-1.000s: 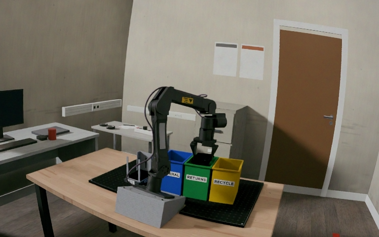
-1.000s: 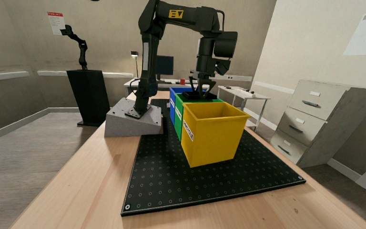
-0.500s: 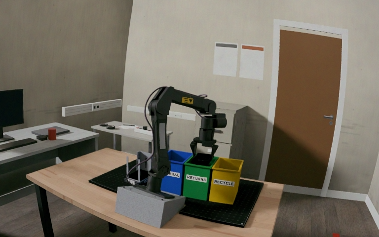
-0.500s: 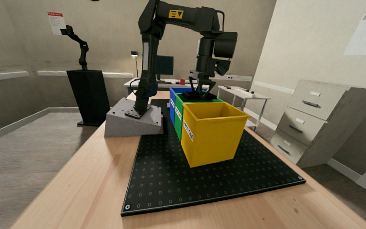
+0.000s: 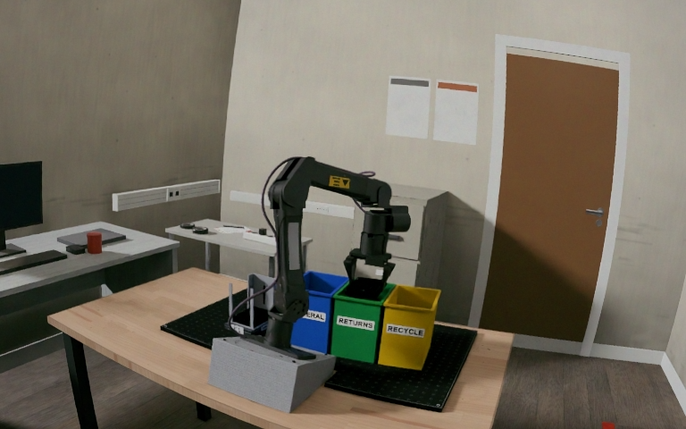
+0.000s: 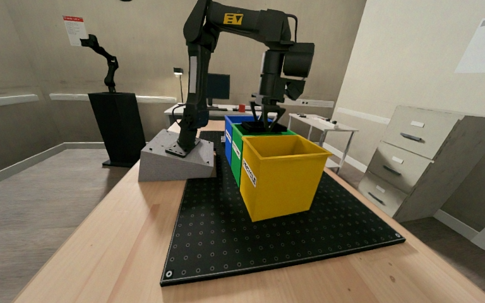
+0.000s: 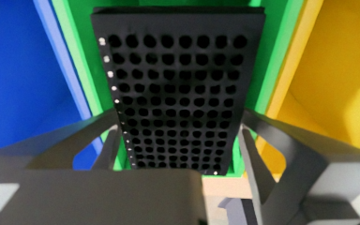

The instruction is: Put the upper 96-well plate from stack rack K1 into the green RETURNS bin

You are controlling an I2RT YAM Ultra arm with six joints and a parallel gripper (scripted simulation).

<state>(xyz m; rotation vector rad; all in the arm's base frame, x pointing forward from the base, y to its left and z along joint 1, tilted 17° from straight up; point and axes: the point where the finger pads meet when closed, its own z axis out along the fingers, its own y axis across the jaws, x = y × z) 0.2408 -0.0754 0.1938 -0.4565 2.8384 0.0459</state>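
My gripper is now 10 cm above the green returns bin. Round my hand: yellow recycle bin (12 cm to the right, 10 cm below, 4 cm ahead); then blue bin (13 cm to the left, 10 cm below, 4 cm behind); then black 96-well plate (right at my hand).
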